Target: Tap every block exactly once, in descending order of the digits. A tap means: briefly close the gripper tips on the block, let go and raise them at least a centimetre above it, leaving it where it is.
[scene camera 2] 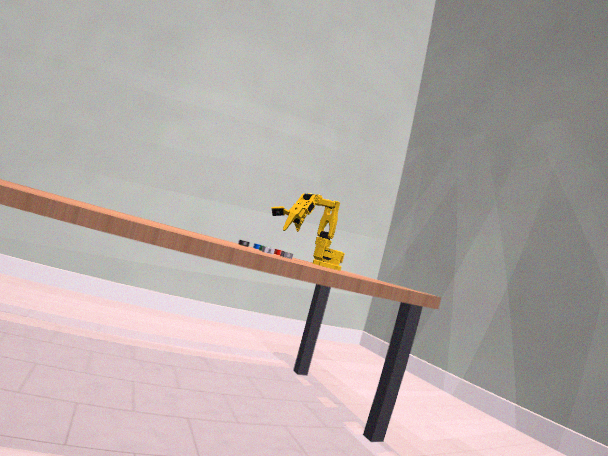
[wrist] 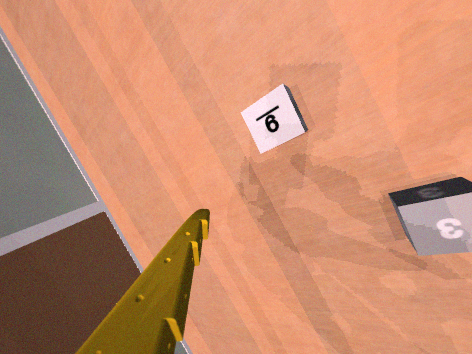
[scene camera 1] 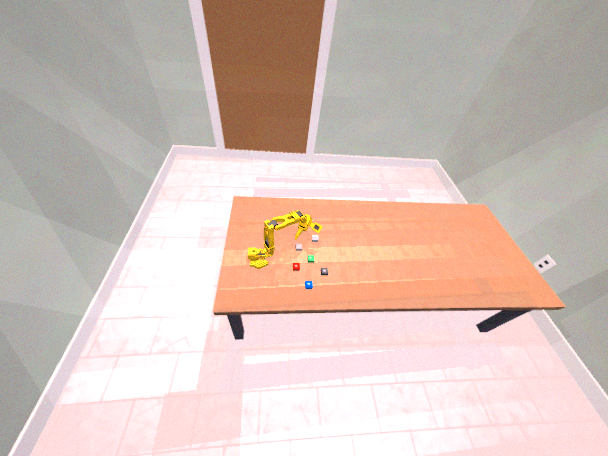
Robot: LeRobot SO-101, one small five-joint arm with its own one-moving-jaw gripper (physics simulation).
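A white block (scene camera 1: pixel 315 238) (scene camera 2: pixel 269 250) (wrist: pixel 275 120) lies flat; its digit shows in the wrist view as a 6 with a bar above it, an underlined 9 seen upside down. A grey block (scene camera 1: pixel 298 247) (scene camera 2: pixel 288 255) (wrist: pixel 436 222) shows a white 3, turned over, at the right edge there. Green (scene camera 1: pixel 311 258), red (scene camera 1: pixel 296 266), black (scene camera 1: pixel 324 271) (scene camera 2: pixel 243 243) and blue (scene camera 1: pixel 308 285) (scene camera 2: pixel 257 246) blocks lie apart; their digits are too small to read. My gripper (scene camera 1: pixel 307 232) (scene camera 2: pixel 281 221) is fully open and empty, above the table near the white and grey blocks; one notched jaw (wrist: pixel 170 270) shows in the wrist view.
The blocks stand on a brown wooden table (scene camera 1: pixel 425 250) (scene camera 2: pixel 150 232). The yellow arm's base (scene camera 1: pixel 257 254) (scene camera 2: pixel 329 259) stands on the table's left part in scene camera 1. The table's edge runs down the left of the wrist view.
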